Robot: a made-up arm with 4 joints.
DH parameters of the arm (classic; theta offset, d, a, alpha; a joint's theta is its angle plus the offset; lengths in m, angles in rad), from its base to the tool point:
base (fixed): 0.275 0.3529 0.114 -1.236
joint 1: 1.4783 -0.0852 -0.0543 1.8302
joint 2: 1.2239 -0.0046 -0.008 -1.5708
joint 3: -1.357 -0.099 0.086 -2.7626
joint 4: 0 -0.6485 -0.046 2.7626
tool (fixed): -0.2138 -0.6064 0 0
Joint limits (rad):
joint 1: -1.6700..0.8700
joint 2: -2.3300..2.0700
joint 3: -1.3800..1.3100
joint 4: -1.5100..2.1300
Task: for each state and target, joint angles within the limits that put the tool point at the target. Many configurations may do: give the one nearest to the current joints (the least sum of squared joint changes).
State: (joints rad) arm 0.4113 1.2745 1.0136 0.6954
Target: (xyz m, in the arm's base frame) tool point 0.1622 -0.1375 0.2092
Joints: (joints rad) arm 0.3801 0.8631 0.9988 0.9684
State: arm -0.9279 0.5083 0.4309 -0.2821
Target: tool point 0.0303 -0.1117 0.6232
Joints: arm -1.5824 1.1130 0.8069 -1.0509
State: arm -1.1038 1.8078 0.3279 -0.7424
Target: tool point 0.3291 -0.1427 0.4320
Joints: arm -1.4295 1.1456 0.2220 -0.2104
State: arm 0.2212 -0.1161 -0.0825 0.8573
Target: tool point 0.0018 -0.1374 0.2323
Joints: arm -0.3296 0.3349 -0.3544 0.8947
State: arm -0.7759 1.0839 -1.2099 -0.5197
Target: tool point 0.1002 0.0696 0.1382
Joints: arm -0.8058 1.4079 -1.0705 0.1625
